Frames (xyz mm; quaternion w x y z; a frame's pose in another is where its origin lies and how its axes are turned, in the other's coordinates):
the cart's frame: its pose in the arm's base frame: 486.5 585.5 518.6 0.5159 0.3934 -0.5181 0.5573
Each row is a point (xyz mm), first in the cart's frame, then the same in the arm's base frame.
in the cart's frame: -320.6 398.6 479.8
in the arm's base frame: 99.4 87.6 211.9
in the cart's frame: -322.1 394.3 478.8
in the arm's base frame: 103.9 88.0 211.0
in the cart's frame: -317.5 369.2 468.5
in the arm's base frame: 128.9 97.2 218.2
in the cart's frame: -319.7 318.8 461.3
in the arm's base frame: 179.4 100.4 223.6
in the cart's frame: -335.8 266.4 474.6
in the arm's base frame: 232.2 81.0 219.0
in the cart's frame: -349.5 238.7 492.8
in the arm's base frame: 259.8 58.9 213.2
